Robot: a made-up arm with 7 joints. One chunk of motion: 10 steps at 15 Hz.
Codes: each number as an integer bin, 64 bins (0 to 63) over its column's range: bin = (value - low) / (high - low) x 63, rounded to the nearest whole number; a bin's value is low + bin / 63 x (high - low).
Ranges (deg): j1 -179.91..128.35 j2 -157..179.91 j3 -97.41..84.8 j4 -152.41..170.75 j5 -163.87..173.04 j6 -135.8..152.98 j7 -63.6..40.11
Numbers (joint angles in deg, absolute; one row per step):
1: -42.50 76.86 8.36 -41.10 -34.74 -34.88 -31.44
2: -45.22 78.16 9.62 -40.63 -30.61 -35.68 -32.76
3: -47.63 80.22 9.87 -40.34 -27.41 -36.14 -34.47
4: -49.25 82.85 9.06 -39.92 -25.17 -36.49 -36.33
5: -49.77 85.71 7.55 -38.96 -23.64 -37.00 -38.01
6: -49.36 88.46 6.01 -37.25 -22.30 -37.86 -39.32
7: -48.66 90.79 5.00 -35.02 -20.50 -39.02 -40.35
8: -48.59 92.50 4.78 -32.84 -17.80 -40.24 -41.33
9: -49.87 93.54 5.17 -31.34 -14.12 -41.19 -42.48
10: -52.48 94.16 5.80 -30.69 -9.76 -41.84 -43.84
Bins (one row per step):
1: 28 44 37 22 24 22 20
2: 28 44 37 22 25 22 19
3: 27 44 37 22 26 22 18
4: 27 45 37 22 26 22 17
5: 27 45 36 22 26 22 16
6: 27 46 36 22 26 21 15
7: 27 46 35 23 27 21 14
8: 27 47 35 23 27 21 14
9: 27 47 35 24 28 21 13
10: 26 47 36 24 29 20 12

